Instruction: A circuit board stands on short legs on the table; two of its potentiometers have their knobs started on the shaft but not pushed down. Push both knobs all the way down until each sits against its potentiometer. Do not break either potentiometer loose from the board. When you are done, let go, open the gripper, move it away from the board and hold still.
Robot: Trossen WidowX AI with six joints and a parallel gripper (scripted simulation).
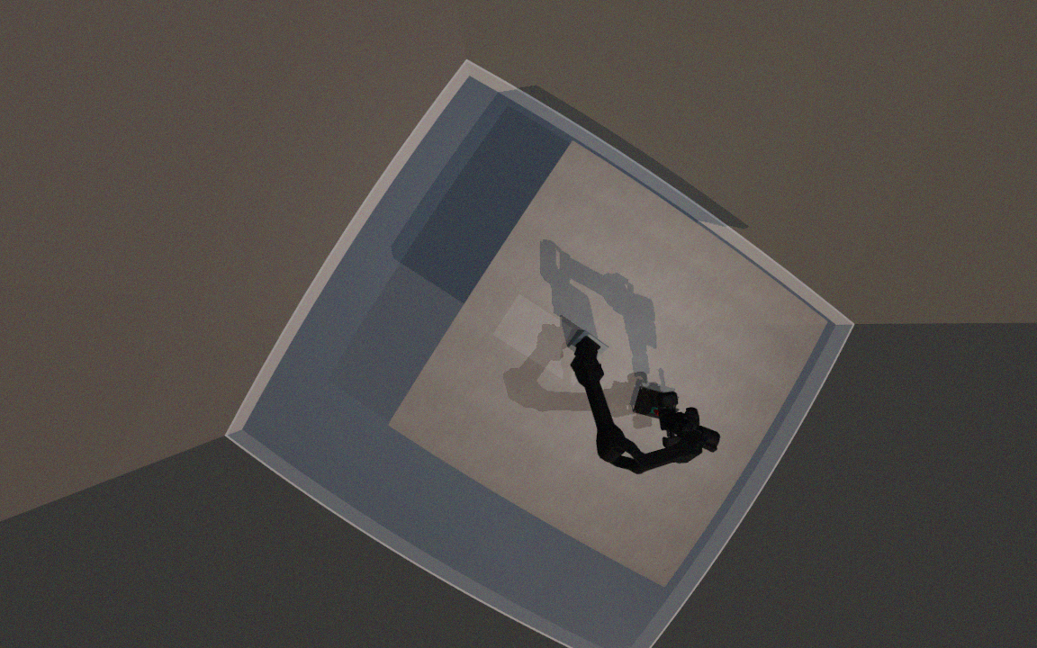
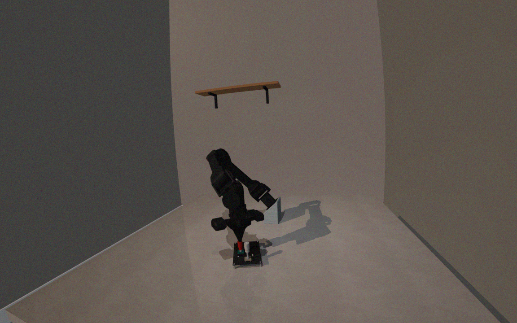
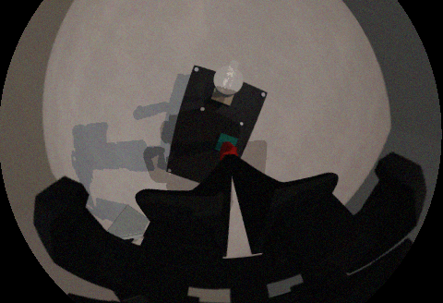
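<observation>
Right now the red knob is 10 mm below my gripper tip. From my gripper tip the other things lie so: pale grey knob (50 mm ahead, 50 mm to the left, 10 mm above).
</observation>
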